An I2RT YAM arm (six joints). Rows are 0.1 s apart.
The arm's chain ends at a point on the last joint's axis. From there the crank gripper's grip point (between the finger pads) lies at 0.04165 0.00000 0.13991 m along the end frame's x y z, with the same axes.
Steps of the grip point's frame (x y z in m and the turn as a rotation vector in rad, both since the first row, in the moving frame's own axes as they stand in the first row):
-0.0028, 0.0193, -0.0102, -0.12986, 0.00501, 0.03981
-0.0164, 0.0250, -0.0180, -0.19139, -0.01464, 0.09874
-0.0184, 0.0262, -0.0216, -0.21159, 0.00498, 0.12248
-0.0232, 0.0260, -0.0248, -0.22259, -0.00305, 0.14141
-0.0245, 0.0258, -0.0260, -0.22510, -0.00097, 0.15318
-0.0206, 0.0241, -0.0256, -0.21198, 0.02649, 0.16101
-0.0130, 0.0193, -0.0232, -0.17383, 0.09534, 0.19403
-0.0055, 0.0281, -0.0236, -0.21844, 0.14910, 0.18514
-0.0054, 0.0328, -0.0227, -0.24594, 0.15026, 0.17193
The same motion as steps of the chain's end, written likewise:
-0.0031, -0.0005, -0.0087, -0.12986, 0.00501, 0.03981
-0.0128, -0.0056, -0.0156, -0.19139, -0.01464, 0.09874
-0.0170, -0.0082, -0.0177, -0.21159, 0.00498, 0.12248
-0.0202, -0.0106, -0.0208, -0.22259, -0.00305, 0.14141
-0.0215, -0.0116, -0.0218, -0.22510, -0.00097, 0.15318
-0.0213, -0.0120, -0.0206, -0.21198, 0.02649, 0.16101
-0.0229, -0.0136, -0.0158, -0.17383, 0.09534, 0.19403
-0.0220, -0.0108, -0.0118, -0.21844, 0.14910, 0.18514
-0.0220, -0.0090, -0.0099, -0.24594, 0.15026, 0.17193

